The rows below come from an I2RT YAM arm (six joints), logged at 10 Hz.
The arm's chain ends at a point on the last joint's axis. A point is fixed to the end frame.
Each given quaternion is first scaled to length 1.
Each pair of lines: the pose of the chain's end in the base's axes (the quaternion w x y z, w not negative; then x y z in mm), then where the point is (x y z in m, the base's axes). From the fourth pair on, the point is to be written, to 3 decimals.
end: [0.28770 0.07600 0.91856 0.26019 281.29 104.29 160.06]
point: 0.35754 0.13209 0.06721
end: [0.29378 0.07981 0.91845 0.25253 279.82 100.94 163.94]
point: 0.35721 0.12644 0.07137
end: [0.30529 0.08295 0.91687 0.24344 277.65 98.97 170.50]
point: 0.35721 0.12166 0.07904
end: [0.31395 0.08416 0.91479 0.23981 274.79 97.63 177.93]
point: 0.356 0.119 0.088
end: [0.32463 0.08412 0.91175 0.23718 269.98 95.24 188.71]
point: 0.353 0.116 0.100
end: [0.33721 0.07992 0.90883 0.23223 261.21 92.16 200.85]
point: 0.347 0.111 0.114
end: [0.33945 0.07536 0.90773 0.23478 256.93 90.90 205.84]
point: 0.343 0.111 0.120
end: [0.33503 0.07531 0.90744 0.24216 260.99 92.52 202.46]
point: 0.346 0.114 0.116
